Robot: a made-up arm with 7 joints.
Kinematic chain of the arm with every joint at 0, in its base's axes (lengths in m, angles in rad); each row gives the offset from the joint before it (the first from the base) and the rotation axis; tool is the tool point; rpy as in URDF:
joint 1: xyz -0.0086 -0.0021 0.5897 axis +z
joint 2: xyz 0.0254 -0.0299 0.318 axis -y
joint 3: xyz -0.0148 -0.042 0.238 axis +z
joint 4: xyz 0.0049 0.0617 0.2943 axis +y
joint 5: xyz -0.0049 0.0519 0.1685 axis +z
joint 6: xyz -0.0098 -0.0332 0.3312 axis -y
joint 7: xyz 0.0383 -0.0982 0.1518 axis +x
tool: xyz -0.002 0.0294 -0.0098 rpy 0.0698 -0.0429 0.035
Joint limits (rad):
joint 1: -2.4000..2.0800
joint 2: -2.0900..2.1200
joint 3: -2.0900..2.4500
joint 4: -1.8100..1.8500
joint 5: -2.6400..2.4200
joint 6: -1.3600..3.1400
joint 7: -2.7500..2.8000
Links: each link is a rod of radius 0.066 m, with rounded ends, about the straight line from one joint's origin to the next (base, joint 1, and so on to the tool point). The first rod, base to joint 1, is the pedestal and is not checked.
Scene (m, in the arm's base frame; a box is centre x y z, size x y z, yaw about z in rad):
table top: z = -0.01
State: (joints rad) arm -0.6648 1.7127 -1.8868 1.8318 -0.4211 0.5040 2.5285
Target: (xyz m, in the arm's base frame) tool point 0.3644 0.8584 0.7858
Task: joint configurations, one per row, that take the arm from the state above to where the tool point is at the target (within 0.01 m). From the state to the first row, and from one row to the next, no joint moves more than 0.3 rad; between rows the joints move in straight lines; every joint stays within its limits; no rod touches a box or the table.
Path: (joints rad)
1: -0.9540 1.6610 -1.9207 1.7308 -0.3237 0.7392 2.5326
2: -1.2432 1.6094 -1.9545 1.6298 -0.2262 0.9744 2.5367
3: -1.5324 1.5577 -1.9884 1.5288 -0.1288 1.2095 2.5407
4: -1.8216 1.5060 -2.0223 1.4278 -0.0314 1.4447 2.5448
5: -2.1108 1.4544 -2.0561 1.3268 0.0660 1.6799 2.5489
6: -2.4000 1.4027 -2.0900 1.2258 0.1635 1.9151 2.5530

